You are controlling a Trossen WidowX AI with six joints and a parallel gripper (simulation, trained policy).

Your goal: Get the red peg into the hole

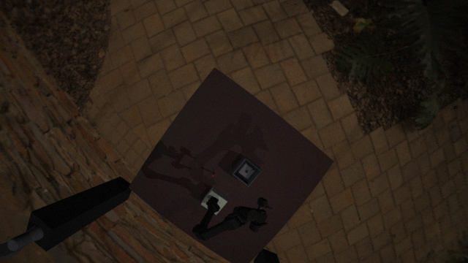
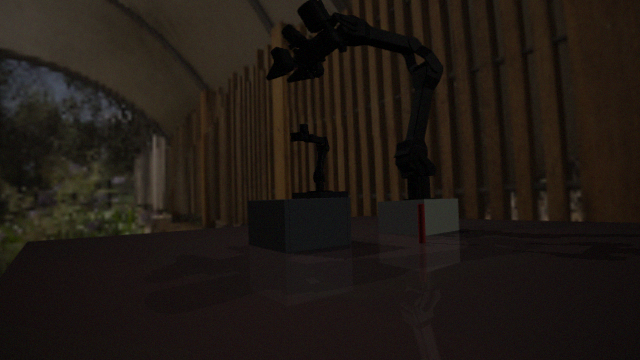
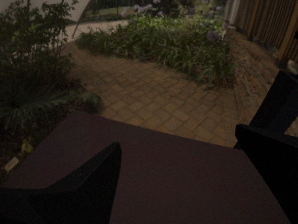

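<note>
Now: gripper tip 39 cm to the right of the red peg, 39 cm above it and 5 cm past it. Round my gripper tip: dark box: 40 cm below, 18 cm to the left, 10 cm ahead; grey plate: 38 cm below, 18 cm to the left, 10 cm ahead.
</note>
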